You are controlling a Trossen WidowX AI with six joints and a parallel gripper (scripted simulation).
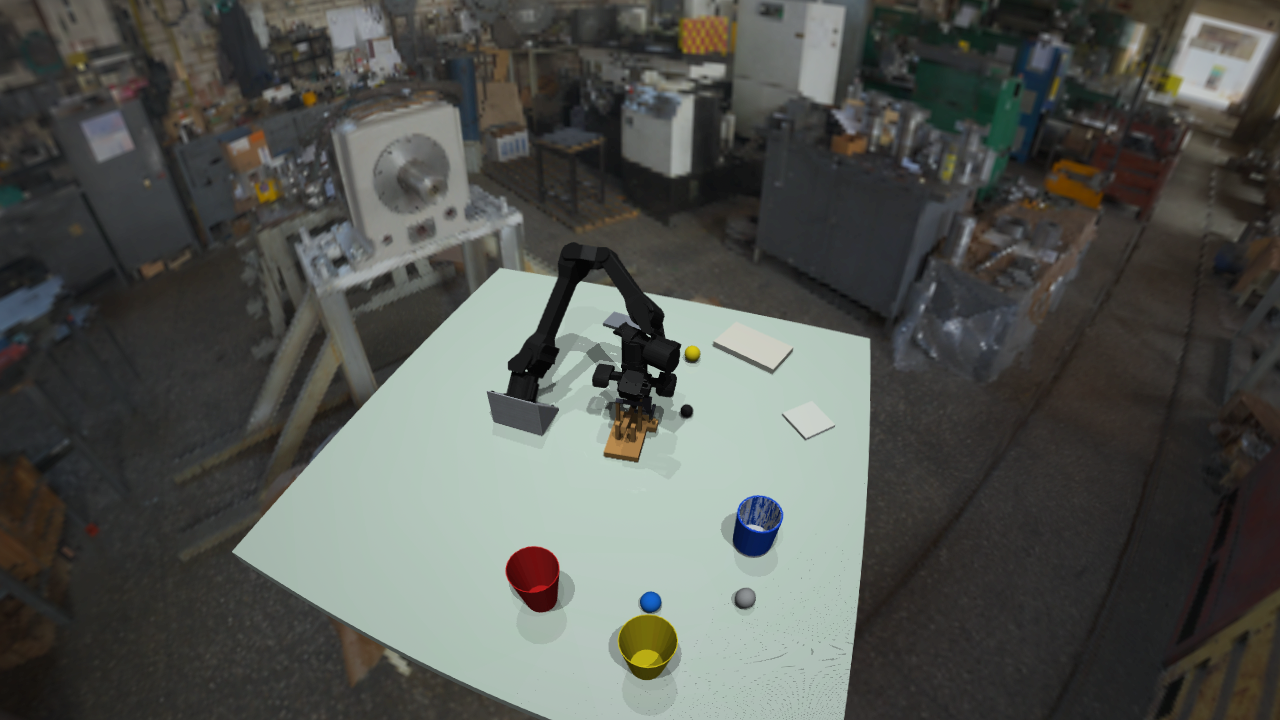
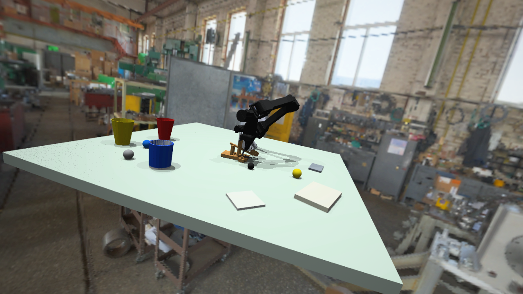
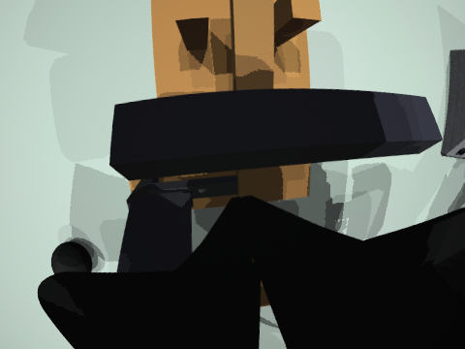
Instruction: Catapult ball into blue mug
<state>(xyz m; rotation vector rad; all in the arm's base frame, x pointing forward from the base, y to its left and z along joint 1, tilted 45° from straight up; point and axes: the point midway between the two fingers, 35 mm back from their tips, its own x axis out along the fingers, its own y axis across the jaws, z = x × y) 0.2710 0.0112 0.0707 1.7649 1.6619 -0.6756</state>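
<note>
The catapult is 1 cm ahead of my gripper tip and 2 cm to the right of it. Also, from my gripper tip: grey slab (13 cm behind, 39 cm to the left, 5 cm below); yellow ball (9 cm ahead, 28 cm to the left, 3 cm below); black ball (12 cm ahead, 6 cm to the left, 4 cm below).
</note>
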